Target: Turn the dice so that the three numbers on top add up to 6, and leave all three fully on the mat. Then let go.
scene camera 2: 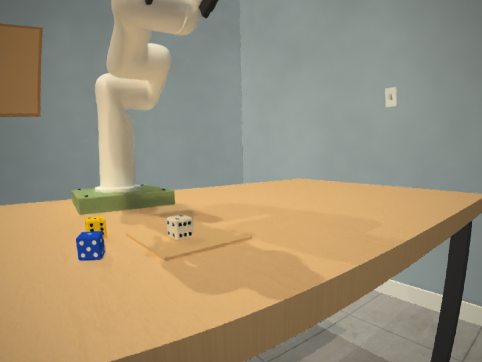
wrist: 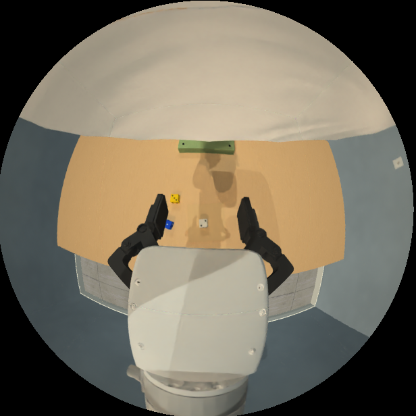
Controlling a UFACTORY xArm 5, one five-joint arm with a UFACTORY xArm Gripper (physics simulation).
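Where they show: gripper, between the fingertips: point(scene camera 2: 175, 6); arm's base, origin of its link: point(scene camera 2: 118, 190).
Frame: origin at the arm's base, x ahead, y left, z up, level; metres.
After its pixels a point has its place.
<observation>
A white die point(scene camera 2: 180, 227) @[x 0.424, y -0.068, z -0.012 m] point(wrist: 203, 223) stands on the thin wooden mat point(scene camera 2: 165, 249) @[x 0.446, y -0.106, z -0.031 m], with two pips on top. A yellow die point(scene camera 2: 95, 226) @[x 0.323, y -0.160, z -0.015 m] point(wrist: 175, 198) stands on the table left of the mat; its top seems to show three pips. A blue die point(scene camera 2: 90, 246) @[x 0.415, y -0.194, z -0.017 m] point(wrist: 169, 224) stands on the table left of the mat, nearer the scene camera, with five pips on its front; its top number is unclear. In the wrist view a finger partly covers it. My gripper point(wrist: 202, 203) is open and empty, high above the table. Its fingers do not show clearly in the scene view.
The wooden table point(scene camera 2: 350, 210) @[x 0.500, y 0.304, z -0.035 m] point(wrist: 105, 200) carries the arm's green base point(scene camera 2: 122, 200) @[x 0.113, y -0.033, z -0.012 m] point(wrist: 206, 147) behind the dice. The white arm point(scene camera 2: 116, 135) @[x 0.043, y -0.015, z 0.144 m] rises from it. Arm shadows fall across the mat and table. The table's front edge runs along the right in the scene view.
</observation>
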